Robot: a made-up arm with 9 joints. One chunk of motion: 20 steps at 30 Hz.
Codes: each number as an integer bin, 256 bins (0 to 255) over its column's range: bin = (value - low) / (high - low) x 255, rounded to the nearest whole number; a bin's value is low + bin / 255 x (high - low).
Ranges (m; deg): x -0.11..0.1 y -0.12..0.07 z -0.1..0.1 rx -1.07..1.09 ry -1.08..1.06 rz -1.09..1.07
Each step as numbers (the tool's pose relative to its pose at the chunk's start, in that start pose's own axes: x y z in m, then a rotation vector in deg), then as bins.
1 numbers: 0.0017 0.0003 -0.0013 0.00 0.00 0.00
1 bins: 136 161 126 126 129 129
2 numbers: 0.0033 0.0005 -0.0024 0.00 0.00 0.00
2 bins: 138 162 124 126 129 129
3 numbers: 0.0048 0.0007 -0.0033 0.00 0.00 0.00
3 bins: 139 162 123 126 129 129
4 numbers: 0.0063 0.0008 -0.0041 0.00 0.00 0.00
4 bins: 141 162 122 126 129 129
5 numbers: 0.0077 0.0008 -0.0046 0.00 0.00 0.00
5 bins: 143 162 122 126 129 129
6 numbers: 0.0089 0.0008 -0.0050 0.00 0.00 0.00
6 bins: 144 162 121 126 129 129
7 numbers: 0.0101 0.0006 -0.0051 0.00 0.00 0.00
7 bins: 146 162 121 126 129 129
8 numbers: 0.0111 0.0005 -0.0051 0.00 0.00 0.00
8 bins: 147 162 121 126 129 129
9 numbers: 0.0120 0.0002 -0.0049 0.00 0.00 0.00
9 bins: 148 161 121 126 129 129
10 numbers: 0.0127 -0.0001 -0.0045 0.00 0.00 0.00
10 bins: 149 161 122 126 129 129
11 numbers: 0.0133 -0.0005 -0.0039 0.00 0.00 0.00
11 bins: 150 160 123 126 129 129
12 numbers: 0.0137 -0.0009 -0.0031 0.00 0.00 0.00
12 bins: 150 160 124 126 129 129
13 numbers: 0.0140 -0.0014 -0.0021 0.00 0.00 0.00
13 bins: 151 159 125 126 129 129
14 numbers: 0.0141 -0.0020 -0.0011 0.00 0.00 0.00
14 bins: 151 158 126 126 129 129
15 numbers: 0.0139 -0.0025 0.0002 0.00 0.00 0.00
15 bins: 150 158 128 126 129 129
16 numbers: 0.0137 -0.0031 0.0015 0.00 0.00 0.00
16 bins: 150 157 129 126 129 129
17 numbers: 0.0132 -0.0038 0.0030 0.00 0.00 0.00
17 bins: 150 156 131 126 129 129
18 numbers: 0.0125 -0.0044 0.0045 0.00 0.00 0.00
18 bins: 149 155 133 126 129 129
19 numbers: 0.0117 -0.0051 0.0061 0.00 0.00 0.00
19 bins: 148 154 135 126 129 129
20 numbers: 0.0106 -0.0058 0.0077 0.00 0.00 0.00
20 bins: 146 153 137 126 129 129
